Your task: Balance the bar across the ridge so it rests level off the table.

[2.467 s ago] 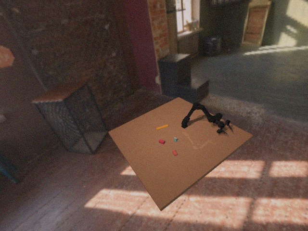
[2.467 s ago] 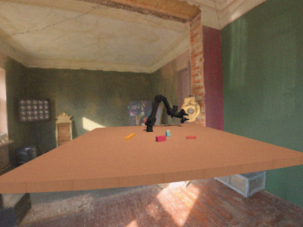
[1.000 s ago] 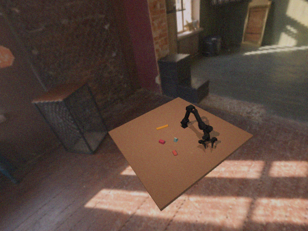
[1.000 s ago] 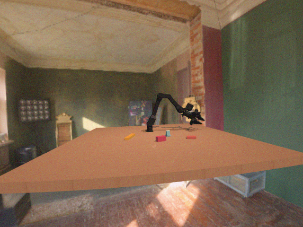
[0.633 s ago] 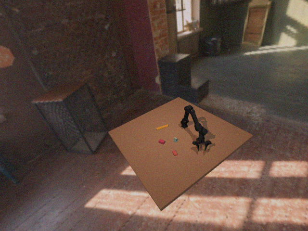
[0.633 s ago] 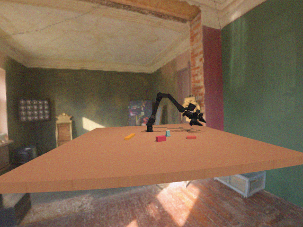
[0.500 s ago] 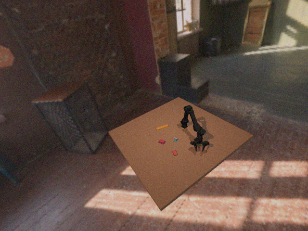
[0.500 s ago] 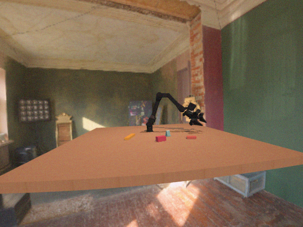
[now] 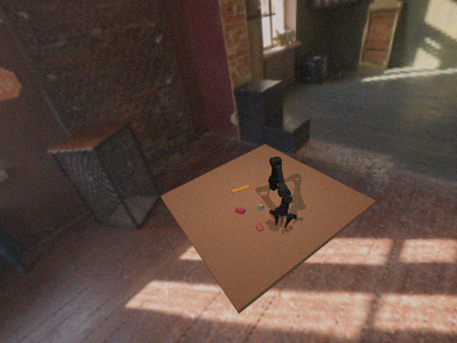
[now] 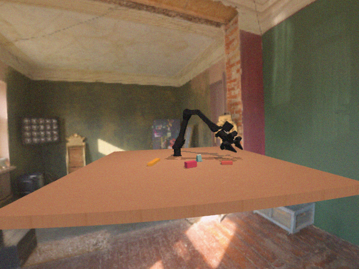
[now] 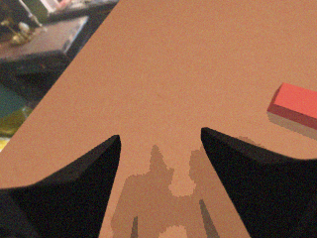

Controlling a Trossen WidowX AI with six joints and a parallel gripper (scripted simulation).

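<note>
Right now my gripper tip is 10 cm short of the pink-red block, 36 cm to the left of it and 5 cm above it. The rest, counted from my gripper tip: bar: 7 cm behind, 58 cm to the right, 5 cm below.
</note>
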